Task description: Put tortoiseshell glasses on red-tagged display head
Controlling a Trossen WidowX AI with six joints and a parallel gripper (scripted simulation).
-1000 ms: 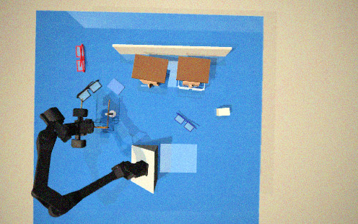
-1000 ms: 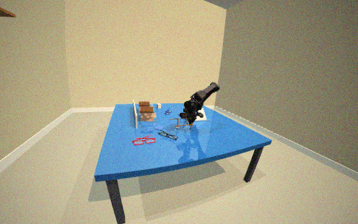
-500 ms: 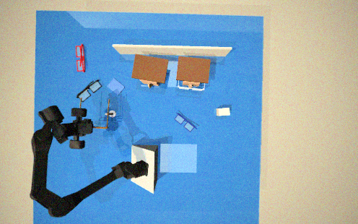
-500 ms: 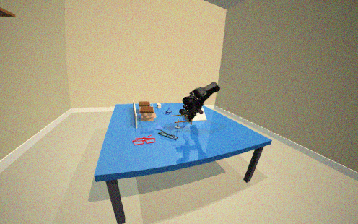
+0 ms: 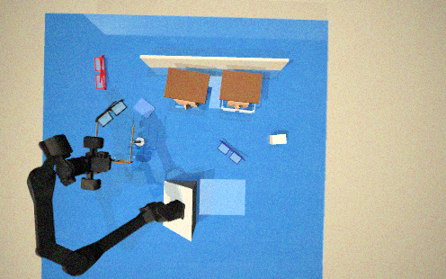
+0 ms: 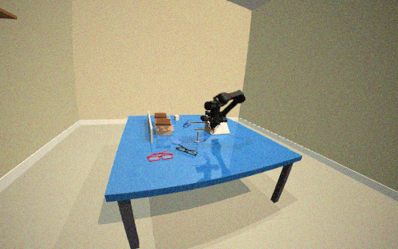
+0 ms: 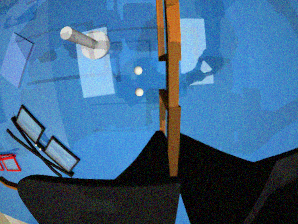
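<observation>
My gripper tip is 10 cm above the disc, 8 cm to the left of it and 8 cm short of it. From my gripper tip the other things lie so: white block 69 cm to the right, 16 cm ahead, 10 cm below; then light blue square 23 cm ahead, 12 cm below, 8 cm to the right; then white backboard 45 cm ahead, 38 cm to the right, 7 cm below.
</observation>
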